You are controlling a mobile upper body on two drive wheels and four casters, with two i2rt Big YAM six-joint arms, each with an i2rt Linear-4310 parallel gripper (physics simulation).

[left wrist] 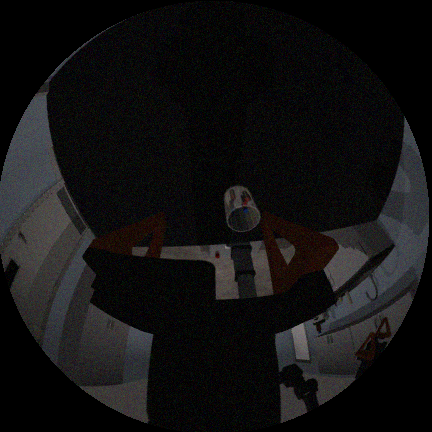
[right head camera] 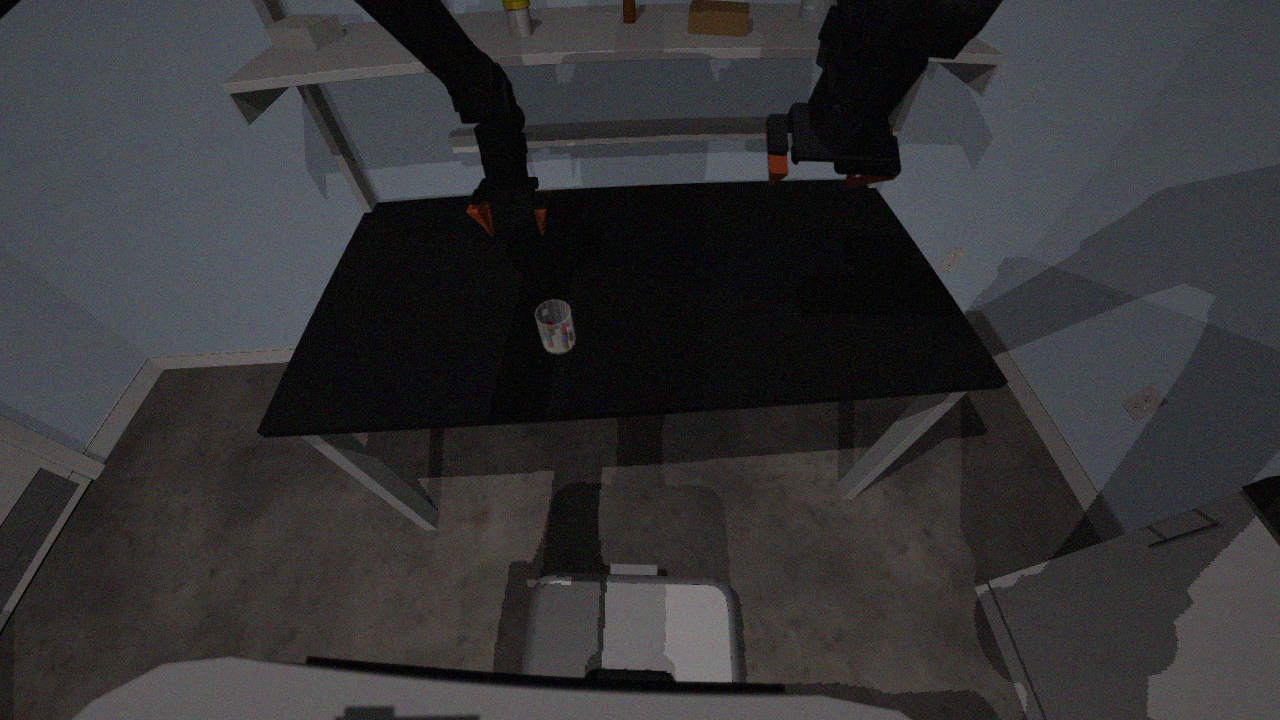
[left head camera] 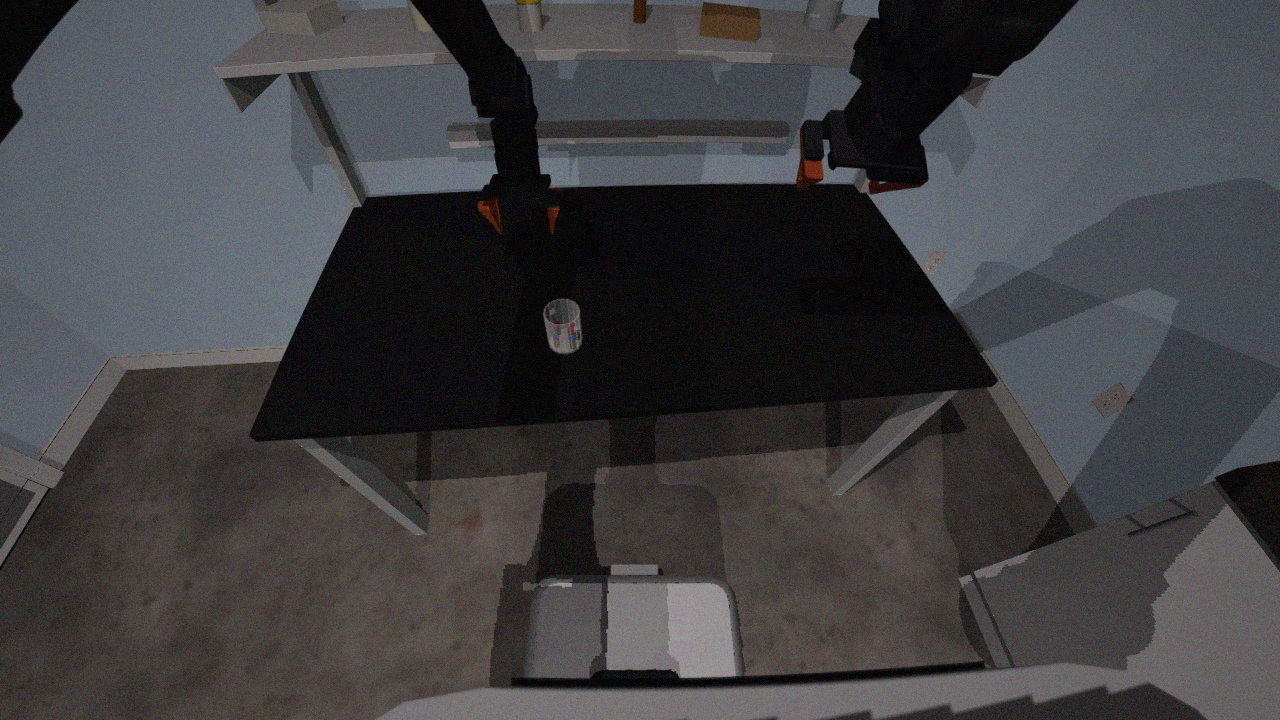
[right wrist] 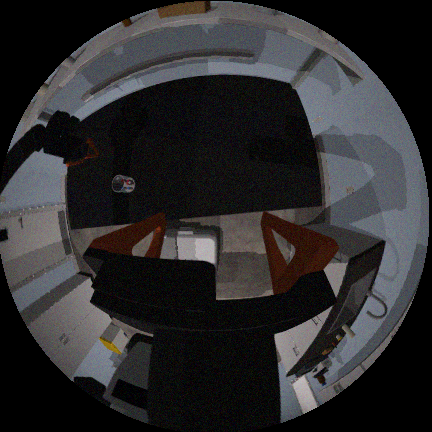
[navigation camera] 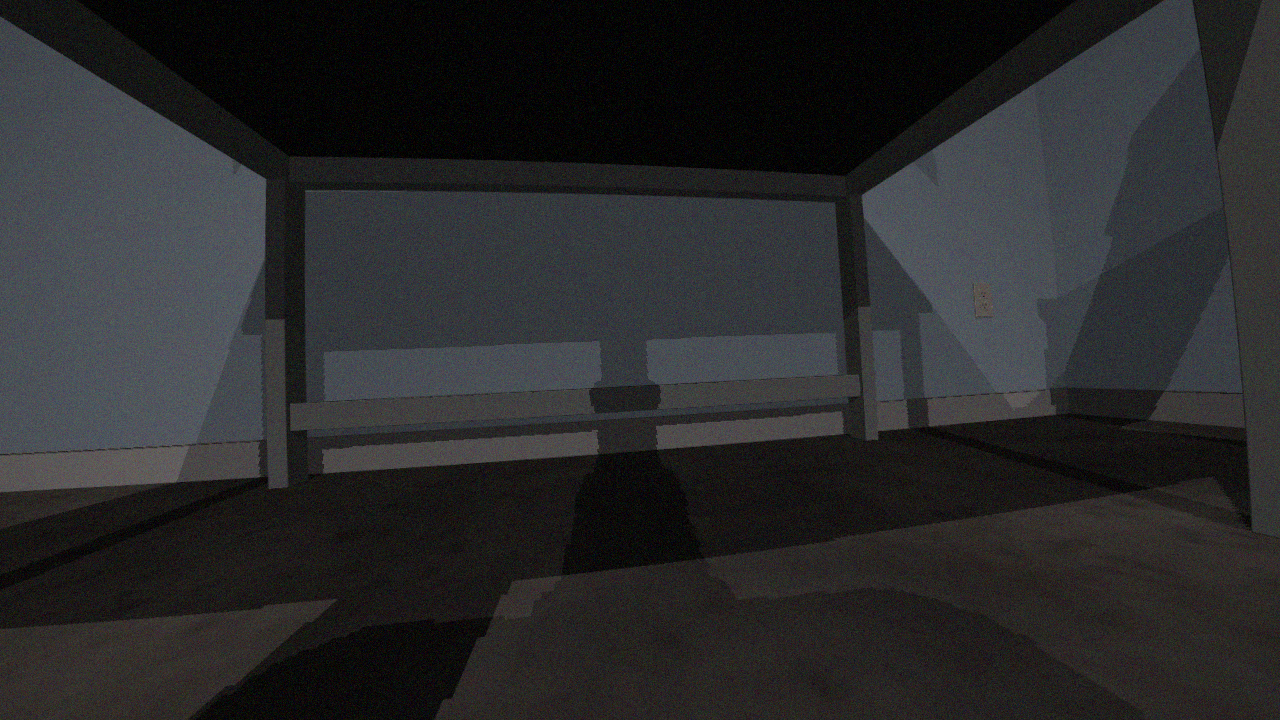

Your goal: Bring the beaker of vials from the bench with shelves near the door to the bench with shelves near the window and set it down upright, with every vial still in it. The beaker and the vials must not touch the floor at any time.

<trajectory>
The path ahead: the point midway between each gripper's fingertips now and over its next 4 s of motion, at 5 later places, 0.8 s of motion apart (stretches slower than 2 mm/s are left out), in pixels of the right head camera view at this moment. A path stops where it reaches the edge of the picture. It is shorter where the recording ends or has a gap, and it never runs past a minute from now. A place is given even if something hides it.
My left gripper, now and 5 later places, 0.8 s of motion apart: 518, 234; 505, 236; 505, 288; 524, 253; 523, 246; 515, 202
My right gripper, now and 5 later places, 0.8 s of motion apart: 808, 182; 762, 273; 740, 346; 741, 331; 798, 140; 823, 181
</trajectory>
